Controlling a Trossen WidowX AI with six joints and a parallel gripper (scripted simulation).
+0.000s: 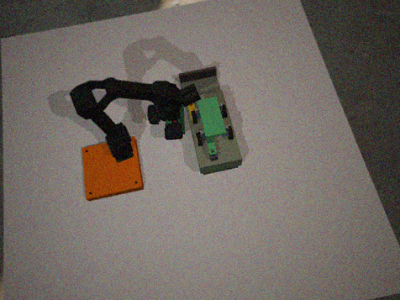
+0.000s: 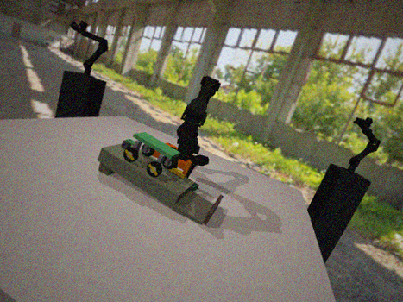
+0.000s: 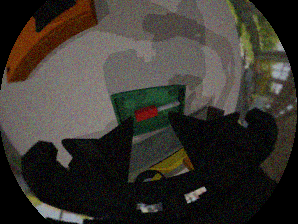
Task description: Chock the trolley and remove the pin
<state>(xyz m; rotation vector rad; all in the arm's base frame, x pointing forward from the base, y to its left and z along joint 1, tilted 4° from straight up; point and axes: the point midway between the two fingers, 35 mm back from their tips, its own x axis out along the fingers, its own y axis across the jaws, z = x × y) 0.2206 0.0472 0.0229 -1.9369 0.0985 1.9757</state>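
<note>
The red-headed stop pin lies 2 cm to the left of my gripper tip and 2 cm below it. The rest, counted from my gripper tip: yellow chock 7 cm ahead, 5 cm above; grey-green ramp 11 cm ahead, 10 cm to the right, 2 cm above; green tray 4 cm below, 1 cm to the left.
</note>
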